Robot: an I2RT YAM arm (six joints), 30 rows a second.
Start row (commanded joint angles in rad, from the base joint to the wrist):
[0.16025, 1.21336, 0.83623, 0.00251, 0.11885, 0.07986]
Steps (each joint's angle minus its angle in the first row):
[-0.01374, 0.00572, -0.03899, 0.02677, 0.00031, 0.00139]
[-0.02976, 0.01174, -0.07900, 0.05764, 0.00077, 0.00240]
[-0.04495, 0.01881, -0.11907, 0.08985, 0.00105, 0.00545]
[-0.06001, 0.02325, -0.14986, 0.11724, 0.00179, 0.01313]
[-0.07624, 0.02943, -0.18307, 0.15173, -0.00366, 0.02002]
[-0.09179, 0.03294, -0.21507, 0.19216, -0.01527, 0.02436]
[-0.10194, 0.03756, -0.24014, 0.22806, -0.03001, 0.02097]
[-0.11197, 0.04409, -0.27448, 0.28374, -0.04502, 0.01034]
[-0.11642, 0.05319, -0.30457, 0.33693, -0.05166, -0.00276]
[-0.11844, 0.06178, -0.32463, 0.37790, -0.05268, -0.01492]
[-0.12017, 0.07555, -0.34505, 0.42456, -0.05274, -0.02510]
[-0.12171, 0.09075, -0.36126, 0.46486, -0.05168, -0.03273]
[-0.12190, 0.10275, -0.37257, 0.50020, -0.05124, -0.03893]
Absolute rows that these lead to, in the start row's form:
[0.14651, 1.21908, 0.79724, 0.02928, 0.11916, 0.08125]
[0.13049, 1.22510, 0.75723, 0.06015, 0.11962, 0.08226]
[0.11530, 1.23217, 0.71716, 0.09236, 0.11990, 0.08531]
[0.10024, 1.23661, 0.68637, 0.11975, 0.12064, 0.09299]
[0.08401, 1.24279, 0.65316, 0.15424, 0.11519, 0.09988]
[0.06846, 1.24630, 0.62116, 0.19467, 0.10358, 0.10422]
[0.05831, 1.25092, 0.59609, 0.23057, 0.08884, 0.10083]
[0.04828, 1.25745, 0.56175, 0.28625, 0.07383, 0.09020]
[0.04383, 1.26655, 0.53166, 0.33944, 0.06719, 0.07710]
[0.04181, 1.27514, 0.51160, 0.38041, 0.06617, 0.06494]
[0.04008, 1.28891, 0.49118, 0.42707, 0.06611, 0.05476]
[0.03854, 1.30411, 0.47497, 0.46737, 0.06717, 0.04713]
[0.03835, 1.31611, 0.46366, 0.50271, 0.06761, 0.04093]

